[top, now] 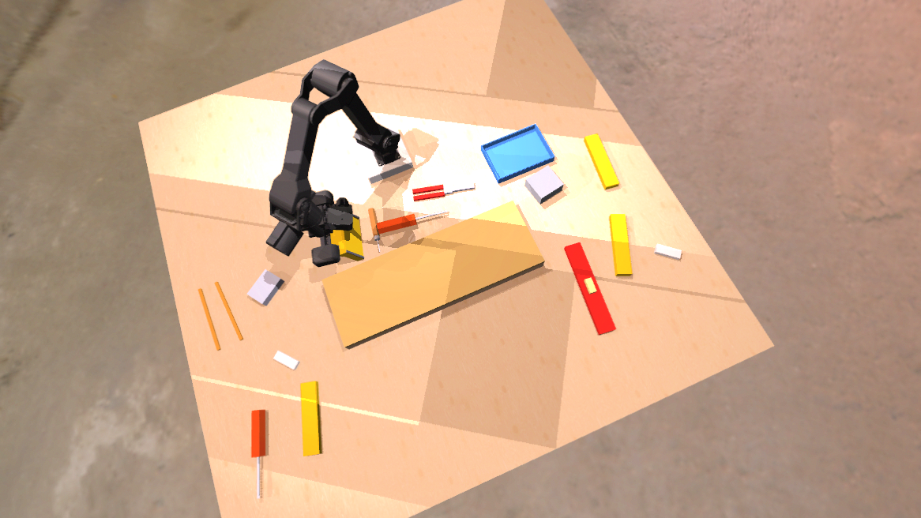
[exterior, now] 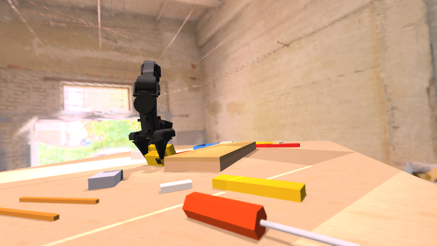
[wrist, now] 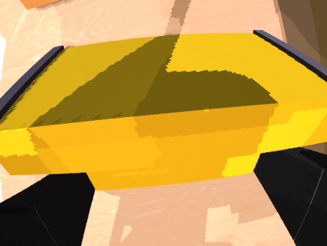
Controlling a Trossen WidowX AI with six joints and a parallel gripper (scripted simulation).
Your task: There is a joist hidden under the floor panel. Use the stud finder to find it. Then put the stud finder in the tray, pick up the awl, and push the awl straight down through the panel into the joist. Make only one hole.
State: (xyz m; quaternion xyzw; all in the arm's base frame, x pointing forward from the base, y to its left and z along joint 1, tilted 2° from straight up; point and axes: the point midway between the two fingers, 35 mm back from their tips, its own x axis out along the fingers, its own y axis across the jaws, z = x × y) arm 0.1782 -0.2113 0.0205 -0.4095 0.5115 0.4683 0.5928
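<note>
Now: gripper tip 2 cm short of the awl, 10 cm to the right of it and 2 cm above it. From my gripper tip the other things lie so: red level 38 cm ahead, 52 cm to the left, 1 cm below; stud finder 2 cm ahead; blue tray 3 cm behind, 53 cm to the left, 1 cm below.
</note>
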